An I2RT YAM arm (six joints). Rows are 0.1 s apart.
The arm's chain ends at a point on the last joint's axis. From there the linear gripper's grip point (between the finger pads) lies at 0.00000 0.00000 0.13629 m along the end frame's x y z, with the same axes.
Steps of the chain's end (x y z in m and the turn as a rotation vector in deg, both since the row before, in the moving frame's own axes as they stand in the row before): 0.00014 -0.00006 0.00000 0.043 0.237 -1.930; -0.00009 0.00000 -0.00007 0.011 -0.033 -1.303; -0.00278 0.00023 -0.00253 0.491 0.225 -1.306; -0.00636 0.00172 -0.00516 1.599 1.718 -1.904; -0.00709 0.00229 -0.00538 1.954 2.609 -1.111; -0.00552 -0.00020 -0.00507 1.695 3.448 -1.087
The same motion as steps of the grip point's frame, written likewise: 0.00070 -0.00017 0.00000 0.043 0.237 -1.930; -0.00017 -0.00003 -0.00007 0.011 -0.033 -1.303; -0.00226 -0.00094 -0.00254 0.491 0.225 -1.306; -0.00234 -0.00215 -0.00527 1.599 1.718 -1.904; -0.00093 -0.00242 -0.00560 1.954 2.609 -1.111; 0.00264 -0.00431 -0.00538 1.695 3.448 -1.087
